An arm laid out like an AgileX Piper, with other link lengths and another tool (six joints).
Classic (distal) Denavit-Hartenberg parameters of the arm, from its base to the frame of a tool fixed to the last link. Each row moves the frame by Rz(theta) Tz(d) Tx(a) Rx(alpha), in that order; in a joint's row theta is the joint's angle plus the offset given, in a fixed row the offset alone. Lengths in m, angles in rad.
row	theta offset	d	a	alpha
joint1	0	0.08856	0	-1.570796
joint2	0.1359	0	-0.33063	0
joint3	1.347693	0	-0.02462	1.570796
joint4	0	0.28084	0	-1.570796
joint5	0	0	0	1.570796
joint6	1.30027	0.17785	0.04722	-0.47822
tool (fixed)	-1.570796	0.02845	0	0
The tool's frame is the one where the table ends.
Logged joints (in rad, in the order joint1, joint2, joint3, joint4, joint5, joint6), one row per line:
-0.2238, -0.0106, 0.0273, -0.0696, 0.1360, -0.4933
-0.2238, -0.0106, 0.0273, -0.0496, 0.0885, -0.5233
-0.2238, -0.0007, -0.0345, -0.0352, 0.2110, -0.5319
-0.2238, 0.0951, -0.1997, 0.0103, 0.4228, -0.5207
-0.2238, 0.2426, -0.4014, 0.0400, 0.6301, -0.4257
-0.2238, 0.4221, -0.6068, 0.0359, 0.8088, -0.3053
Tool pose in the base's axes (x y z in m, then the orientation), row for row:
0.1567, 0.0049, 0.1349, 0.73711, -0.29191, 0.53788, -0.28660
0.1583, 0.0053, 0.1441, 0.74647, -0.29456, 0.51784, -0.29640
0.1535, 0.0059, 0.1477, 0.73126, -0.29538, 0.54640, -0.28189
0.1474, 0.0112, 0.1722, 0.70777, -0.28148, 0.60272, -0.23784
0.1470, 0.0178, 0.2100, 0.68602, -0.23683, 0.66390, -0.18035
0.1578, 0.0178, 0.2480, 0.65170, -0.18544, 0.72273, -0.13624
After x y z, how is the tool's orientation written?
As a quaternion, w x y z.
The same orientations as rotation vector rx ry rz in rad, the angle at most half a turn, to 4 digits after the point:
-0.6410, 1.1812, -0.6294
-0.6446, 1.1332, -0.6486
-0.6501, 1.2026, -0.6204
-0.6251, 1.3386, -0.5282
-0.5304, 1.4870, -0.4039
-0.4210, 1.6408, -0.3093

